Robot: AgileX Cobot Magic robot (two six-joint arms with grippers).
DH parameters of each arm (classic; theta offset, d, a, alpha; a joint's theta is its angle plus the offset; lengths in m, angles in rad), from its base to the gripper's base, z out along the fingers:
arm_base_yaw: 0 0.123 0 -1.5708
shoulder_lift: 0.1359 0 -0.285 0
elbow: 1.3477 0 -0.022 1.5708
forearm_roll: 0 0.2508 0 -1.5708
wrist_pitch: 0 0 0.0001 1.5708
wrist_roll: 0 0.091 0 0
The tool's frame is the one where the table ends.
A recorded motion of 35 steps. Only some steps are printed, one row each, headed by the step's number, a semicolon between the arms.
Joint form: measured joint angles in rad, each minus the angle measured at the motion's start. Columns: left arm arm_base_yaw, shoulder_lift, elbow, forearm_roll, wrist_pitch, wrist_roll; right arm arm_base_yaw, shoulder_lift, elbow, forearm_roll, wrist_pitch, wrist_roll.
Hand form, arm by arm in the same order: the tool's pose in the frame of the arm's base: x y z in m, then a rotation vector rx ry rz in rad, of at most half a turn. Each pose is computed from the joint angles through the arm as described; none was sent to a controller.
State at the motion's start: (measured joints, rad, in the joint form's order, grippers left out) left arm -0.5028 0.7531 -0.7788 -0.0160 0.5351 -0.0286; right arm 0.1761 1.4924 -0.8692 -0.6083 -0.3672 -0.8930
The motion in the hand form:
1: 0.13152 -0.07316 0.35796 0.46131 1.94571 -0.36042; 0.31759 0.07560 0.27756 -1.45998 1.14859 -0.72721
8: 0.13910 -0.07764 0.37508 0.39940 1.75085 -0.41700; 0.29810 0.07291 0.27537 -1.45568 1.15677 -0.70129
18: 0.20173 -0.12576 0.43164 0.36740 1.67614 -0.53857; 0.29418 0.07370 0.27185 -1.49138 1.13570 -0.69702
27: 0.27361 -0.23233 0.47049 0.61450 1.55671 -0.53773; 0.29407 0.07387 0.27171 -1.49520 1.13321 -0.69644
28: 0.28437 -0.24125 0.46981 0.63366 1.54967 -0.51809; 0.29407 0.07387 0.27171 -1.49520 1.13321 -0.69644
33: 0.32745 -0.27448 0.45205 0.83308 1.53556 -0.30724; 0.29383 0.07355 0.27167 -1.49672 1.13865 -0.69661
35: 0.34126 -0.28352 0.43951 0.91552 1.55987 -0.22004; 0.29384 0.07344 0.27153 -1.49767 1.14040 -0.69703
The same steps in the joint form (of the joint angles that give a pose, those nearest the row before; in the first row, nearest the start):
1: 0.0000 0.0000 0.0000 0.0000 -0.0112 0.0000; 0.0000 -0.0131 0.0154 -0.0023 -0.0024 0.0043
8: 0.0001 0.0117 -0.0008 -0.0205 -0.2270 0.0002; -0.0013 -0.0775 0.0883 -0.0292 -0.0112 0.0467
18: -0.0431 0.3272 -0.3349 -0.1112 -0.2966 0.0112; -0.0021 -0.0843 0.1046 -0.0821 -0.0170 0.0673
27: -0.1925 0.7753 -0.8594 -0.1110 -0.2609 0.1758; -0.0021 -0.0842 0.1046 -0.0894 -0.0171 0.0713
28: -0.1925 0.8261 -0.9154 -0.1059 -0.2532 0.1954; -0.0021 -0.0842 0.1046 -0.0894 -0.0171 0.0713
33: -0.1925 1.0316 -1.1399 -0.0132 -0.1475 0.3452; -0.0021 -0.0858 0.1046 -0.0916 -0.0108 0.0751
35: -0.1925 1.0989 -1.2093 0.0383 -0.0792 0.3826; -0.0021 -0.0858 0.1046 -0.0917 -0.0088 0.0752

